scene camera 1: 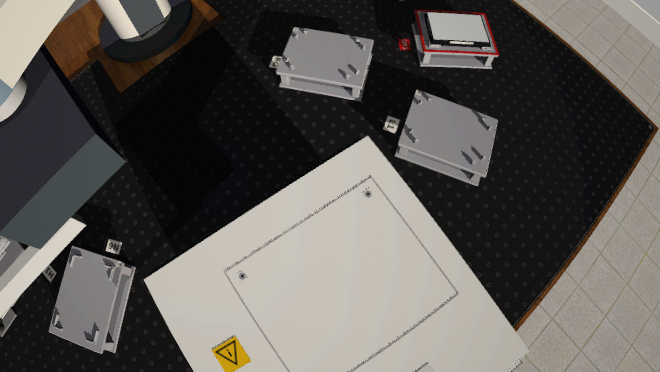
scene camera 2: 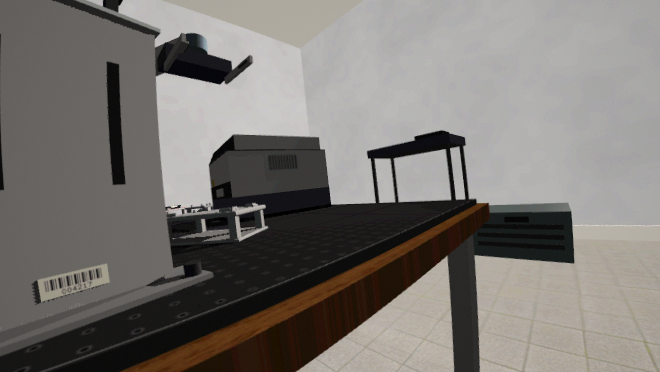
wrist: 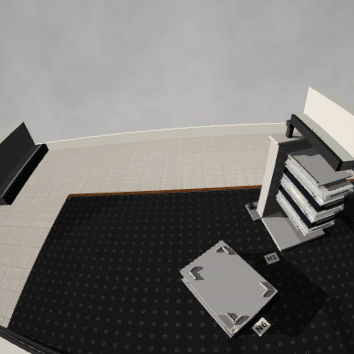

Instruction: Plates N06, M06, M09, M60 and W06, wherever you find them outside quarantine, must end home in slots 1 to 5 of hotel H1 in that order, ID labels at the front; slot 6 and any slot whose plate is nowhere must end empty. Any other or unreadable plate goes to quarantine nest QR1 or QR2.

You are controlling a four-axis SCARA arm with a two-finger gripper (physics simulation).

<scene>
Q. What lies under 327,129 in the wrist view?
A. My gripper.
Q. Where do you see a grey hotel shelf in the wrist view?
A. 309,158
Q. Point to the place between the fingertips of my gripper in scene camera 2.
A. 220,49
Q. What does my gripper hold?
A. Nothing.
</scene>
